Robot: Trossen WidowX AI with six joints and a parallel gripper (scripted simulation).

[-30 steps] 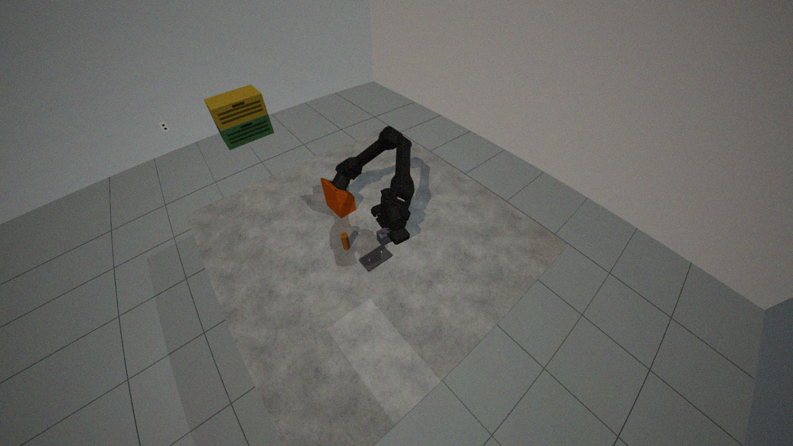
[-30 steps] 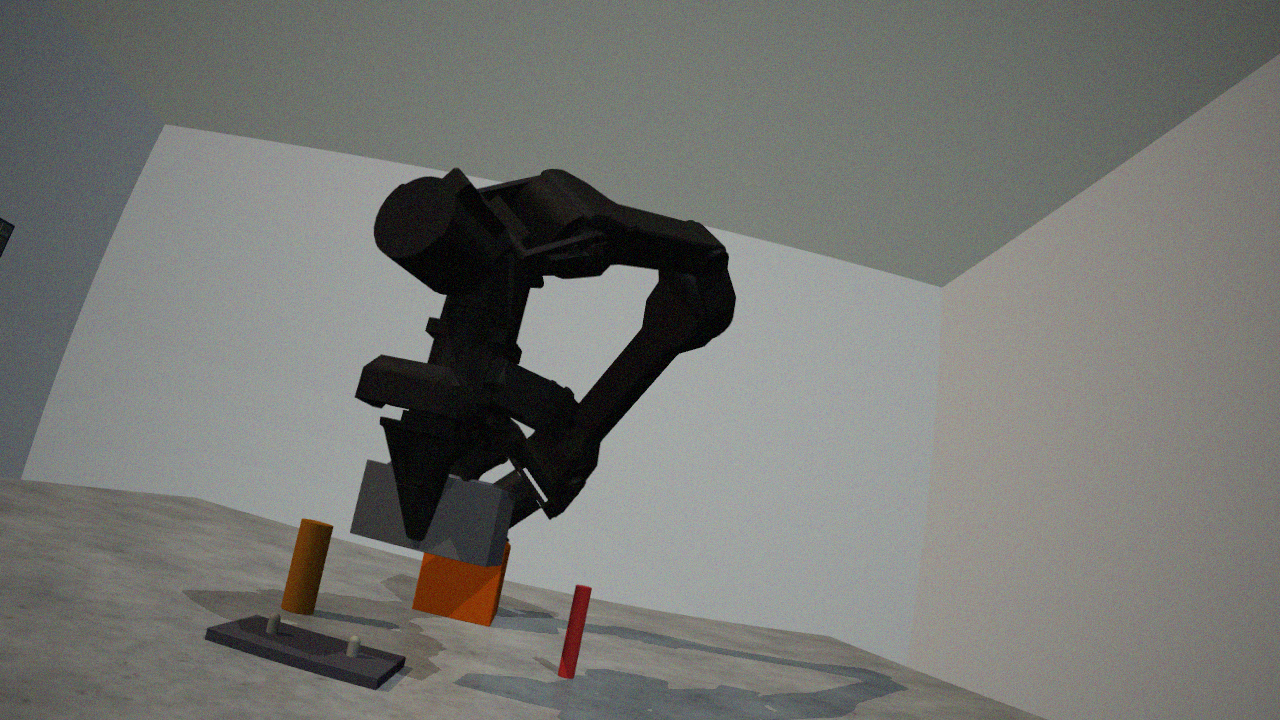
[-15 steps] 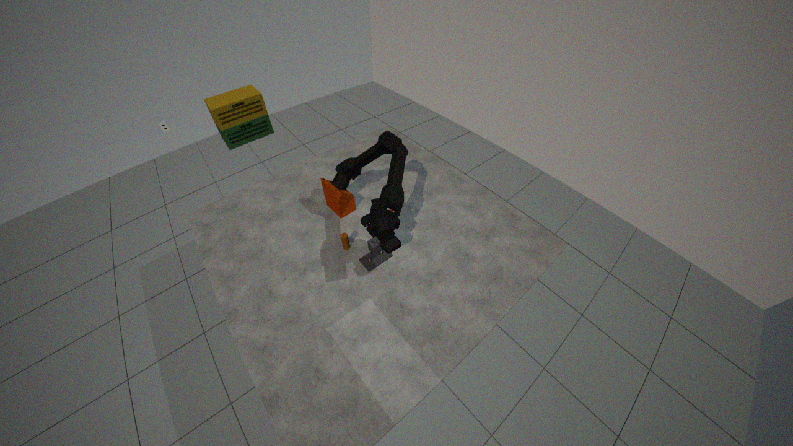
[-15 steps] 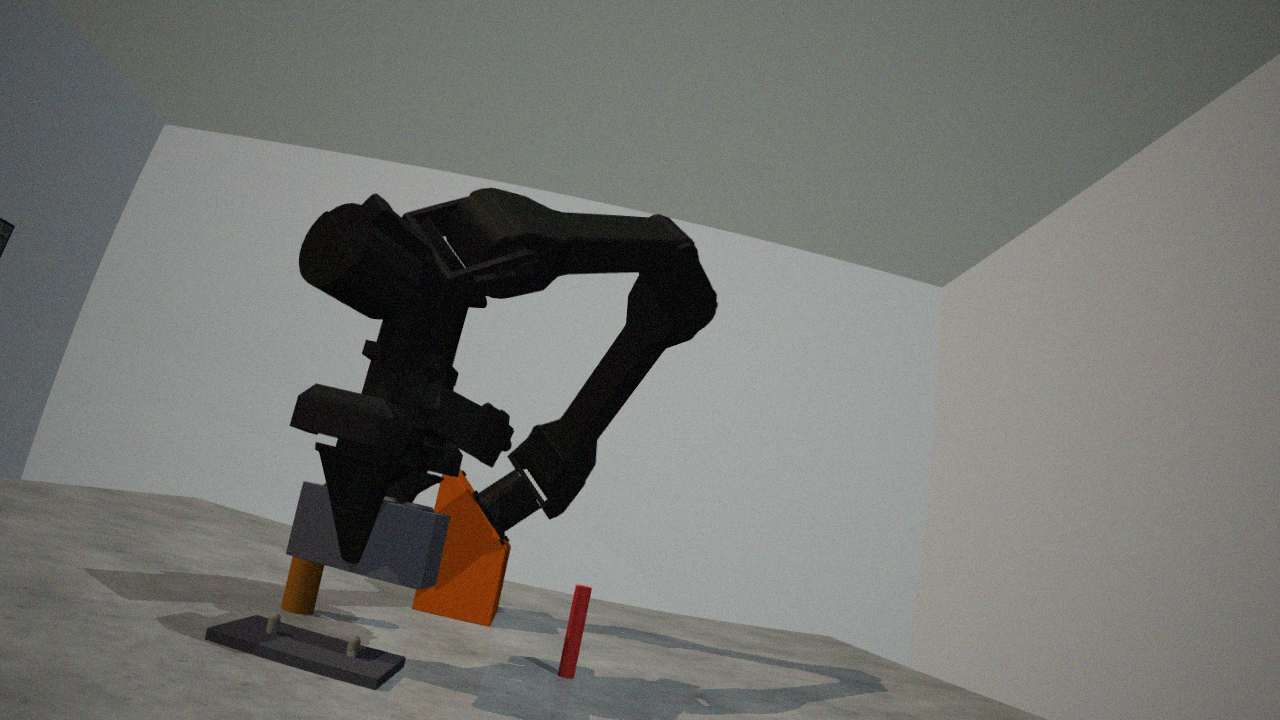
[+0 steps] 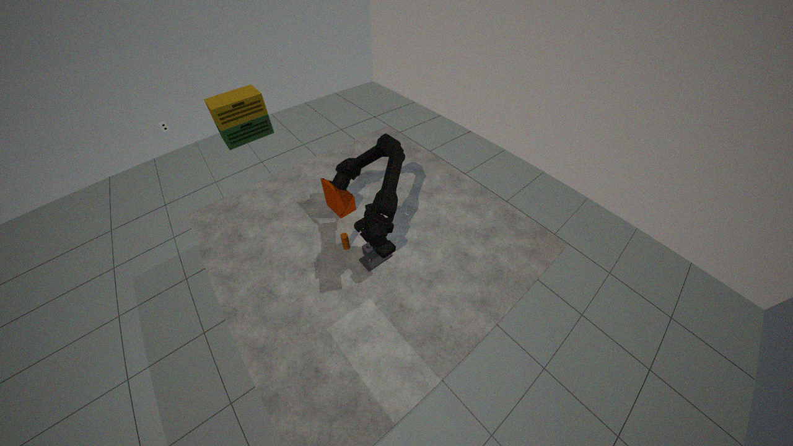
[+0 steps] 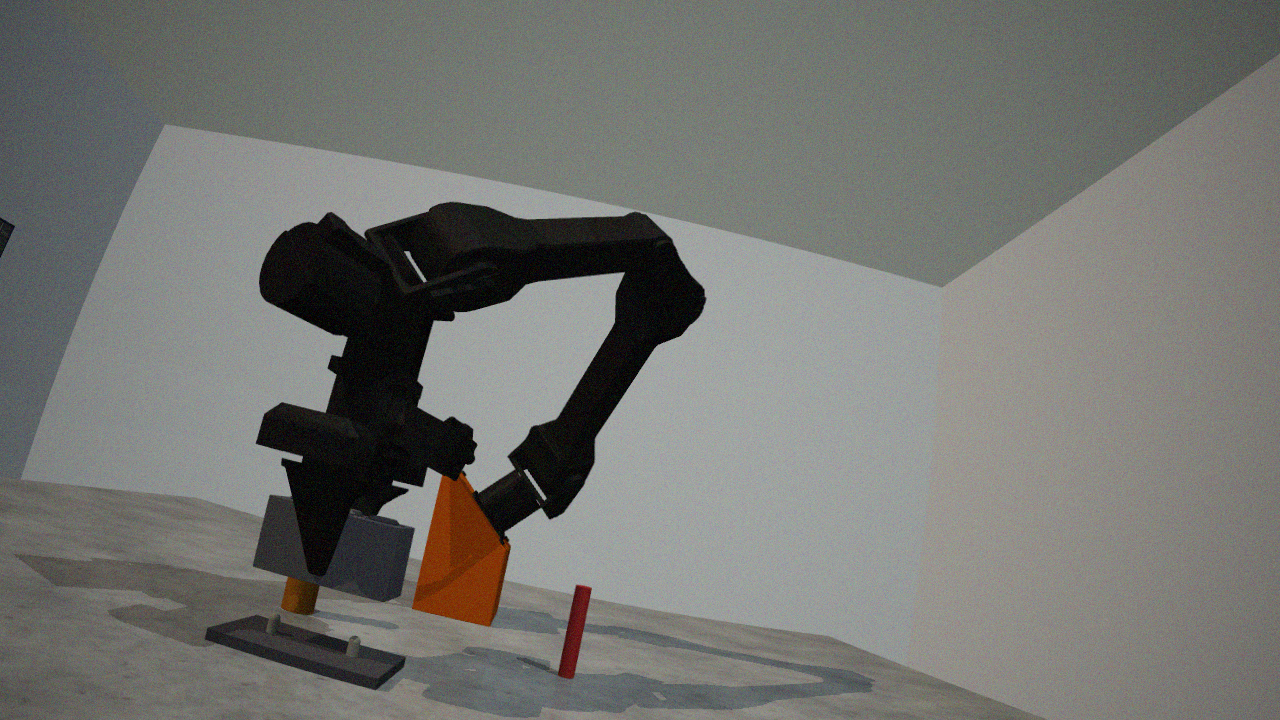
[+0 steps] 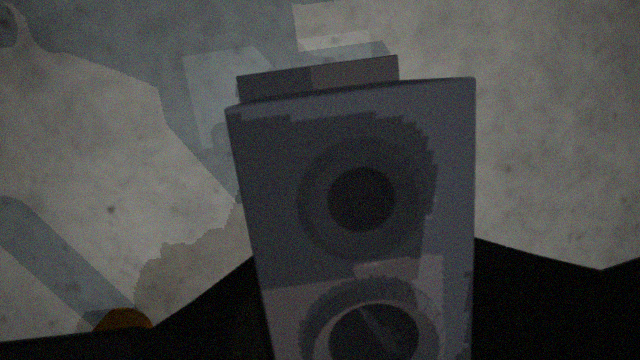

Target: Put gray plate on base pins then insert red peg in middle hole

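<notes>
Right now the red peg is 190 mm to the left of my gripper tip, 100 mm behind it and 20 mm below it. The rest, counted from my gripper tip: small orange cylinder: 130 mm behind, 50 mm to the right, 20 mm below; then gray plate: 30 mm above.
</notes>
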